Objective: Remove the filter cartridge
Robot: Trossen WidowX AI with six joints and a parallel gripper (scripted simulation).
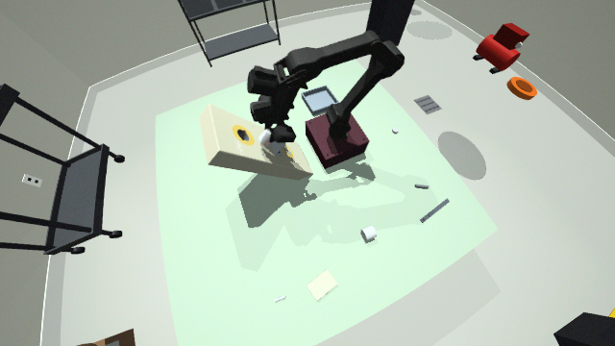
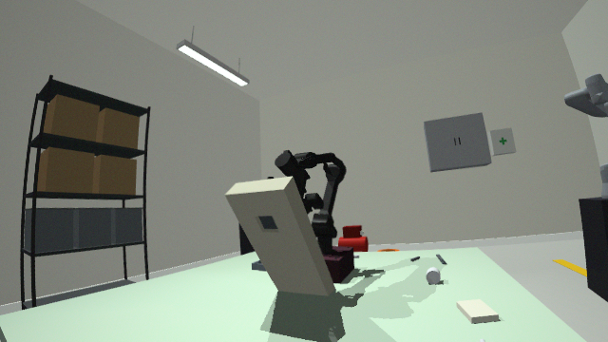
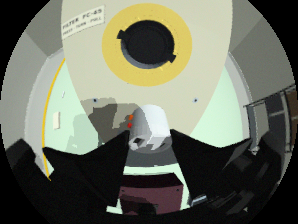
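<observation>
The blue-grey tray lies 330 mm to the right of my gripper tip, 280 mm behind it and 210 mm below it. Also, from my gripper tip: round filter cartridge right at my gripper tip; then small white pin 500 mm to the left, 220 mm below, 100 mm ahead; then cream pad 490 mm to the left, 210 mm below, 50 mm behind.
</observation>
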